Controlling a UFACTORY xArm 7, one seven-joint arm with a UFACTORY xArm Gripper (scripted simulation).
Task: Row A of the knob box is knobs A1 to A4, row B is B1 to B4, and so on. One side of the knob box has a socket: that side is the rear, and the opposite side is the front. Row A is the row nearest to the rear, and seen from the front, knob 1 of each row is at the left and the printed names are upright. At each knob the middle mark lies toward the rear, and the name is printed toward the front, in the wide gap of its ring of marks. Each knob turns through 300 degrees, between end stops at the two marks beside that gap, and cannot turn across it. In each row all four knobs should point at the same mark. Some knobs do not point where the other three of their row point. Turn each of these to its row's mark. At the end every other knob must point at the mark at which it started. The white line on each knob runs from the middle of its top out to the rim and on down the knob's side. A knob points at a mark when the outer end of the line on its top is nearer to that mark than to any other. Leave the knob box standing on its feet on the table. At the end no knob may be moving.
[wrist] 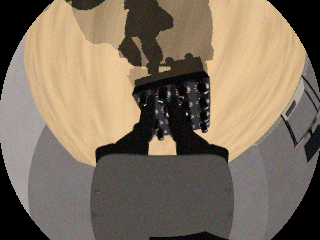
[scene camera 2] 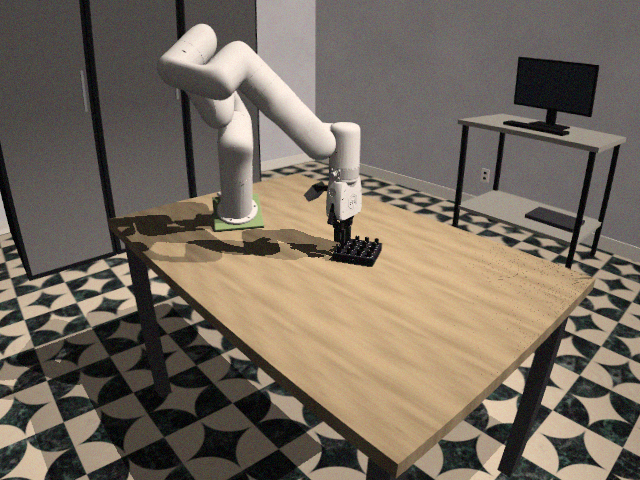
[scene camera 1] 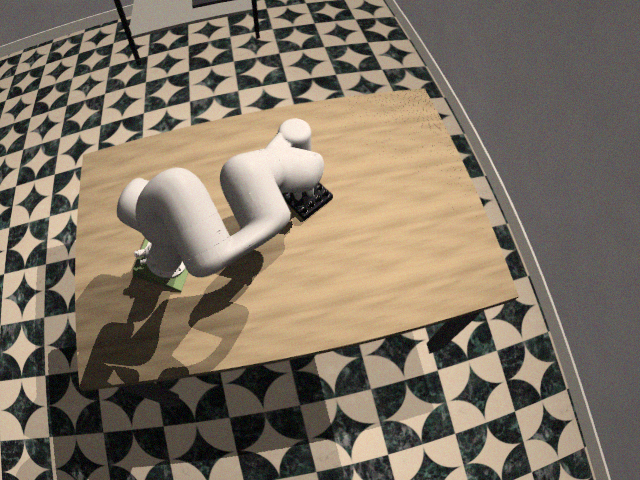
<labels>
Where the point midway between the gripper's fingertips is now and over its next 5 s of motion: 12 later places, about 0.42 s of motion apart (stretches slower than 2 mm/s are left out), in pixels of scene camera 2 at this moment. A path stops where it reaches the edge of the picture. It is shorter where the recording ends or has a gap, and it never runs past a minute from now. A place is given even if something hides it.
My gripper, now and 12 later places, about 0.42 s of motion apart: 342,240; 342,241; 342,244; 342,244; 342,238; 342,232; 343,230; 344,227; 345,224; 345,222; 345,225; 345,230; 345,234
</labels>
